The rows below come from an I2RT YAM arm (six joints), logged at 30 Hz.
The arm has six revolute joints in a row. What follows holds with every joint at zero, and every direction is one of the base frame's.
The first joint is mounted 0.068 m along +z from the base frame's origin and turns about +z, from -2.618 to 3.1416 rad.
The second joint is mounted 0.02 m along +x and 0.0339 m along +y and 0.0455 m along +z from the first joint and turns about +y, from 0 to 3.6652 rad.
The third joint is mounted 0.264 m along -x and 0.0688 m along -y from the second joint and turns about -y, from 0 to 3.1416 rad.
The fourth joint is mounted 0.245 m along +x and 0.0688 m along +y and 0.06 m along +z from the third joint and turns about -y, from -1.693 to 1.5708 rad.
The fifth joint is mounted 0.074 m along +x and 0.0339 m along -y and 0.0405 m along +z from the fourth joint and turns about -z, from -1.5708 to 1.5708 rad.
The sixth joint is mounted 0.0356 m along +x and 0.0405 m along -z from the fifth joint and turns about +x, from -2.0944 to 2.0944 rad.
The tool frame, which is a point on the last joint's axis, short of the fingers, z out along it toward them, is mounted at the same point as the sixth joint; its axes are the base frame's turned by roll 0, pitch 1.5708 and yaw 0 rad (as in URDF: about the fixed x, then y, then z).
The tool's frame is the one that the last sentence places.
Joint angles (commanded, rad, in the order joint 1, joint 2, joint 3, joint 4, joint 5, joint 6), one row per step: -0.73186, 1.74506, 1.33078, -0.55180, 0.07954, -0.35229; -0.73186, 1.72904, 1.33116, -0.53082, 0.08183, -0.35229; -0.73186, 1.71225, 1.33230, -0.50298, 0.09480, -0.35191; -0.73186, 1.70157, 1.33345, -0.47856, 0.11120, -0.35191; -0.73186, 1.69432, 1.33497, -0.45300, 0.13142, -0.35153; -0.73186, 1.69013, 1.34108, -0.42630, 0.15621, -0.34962; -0.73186, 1.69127, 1.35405, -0.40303, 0.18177, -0.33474; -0.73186, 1.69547, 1.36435, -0.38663, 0.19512, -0.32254; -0.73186, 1.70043, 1.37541, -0.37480, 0.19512, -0.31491; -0.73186, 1.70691, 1.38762, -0.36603, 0.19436, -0.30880; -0.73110, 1.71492, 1.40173, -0.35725, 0.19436, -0.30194; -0.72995, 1.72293, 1.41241, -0.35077, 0.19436, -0.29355; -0.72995, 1.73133, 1.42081, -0.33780, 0.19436, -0.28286; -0.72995, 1.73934, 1.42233, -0.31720, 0.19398, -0.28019; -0.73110, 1.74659, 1.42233, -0.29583, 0.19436, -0.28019; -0.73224, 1.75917, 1.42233, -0.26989, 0.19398, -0.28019; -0.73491, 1.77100, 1.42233, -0.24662, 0.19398, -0.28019; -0.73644, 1.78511, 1.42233, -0.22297, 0.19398, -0.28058; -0.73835, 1.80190, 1.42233, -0.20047, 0.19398, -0.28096; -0.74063, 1.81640, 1.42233, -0.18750, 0.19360, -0.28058
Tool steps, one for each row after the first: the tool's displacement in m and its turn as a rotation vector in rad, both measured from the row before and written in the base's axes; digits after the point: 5 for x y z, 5 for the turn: -0.00018, 0.00005, 0.00717, -0.02636, -0.02657, -0.00134; -0.00016, -0.00048, 0.00826, -0.03803, -0.02741, -0.00830; 0.00005, -0.00082, 0.00596, -0.03351, -0.01863, -0.01064; 0.00033, -0.00126, 0.00504, -0.03388, -0.01578, -0.01393; 0.00090, -0.00198, 0.00564, -0.03707, -0.01680, -0.01873; 0.00173, -0.00276, 0.00582, -0.03027, -0.02335, -0.02865; 0.00178, -0.00223, 0.00328, -0.01653, -0.01847, -0.01794; 0.00201, -0.00181, 0.00285, -0.00874, -0.01824, -0.00487; 0.00212, -0.00187, 0.00243, -0.00669, -0.01507, -0.00324; 0.00261, -0.00194, 0.00250, -0.00692, -0.01556, -0.00346; 0.00236, -0.00150, 0.00114, -0.00236, -0.01234, -0.00394; 0.00227, -0.00203, 0.00078, -0.00383, -0.01675, -0.00639; 0.00216, -0.00192, -0.00075, -0.00802, -0.01245, -0.00126; 0.00164, -0.00211, -0.00090, -0.00959, -0.01037, -0.00146; 0.00253, -0.00288, -0.00257, -0.00876, -0.01009, -0.00083; 0.00182, -0.00312, -0.00254, -0.00766, -0.00850, -0.00267; 0.00239, -0.00302, -0.00344, -0.00659, -0.00680, -0.00132; 0.00250, -0.00335, -0.00466, -0.00402, -0.00396, -0.00170; 0.00163, -0.00278, -0.00466, 0.00137, 0.00073, -0.00217
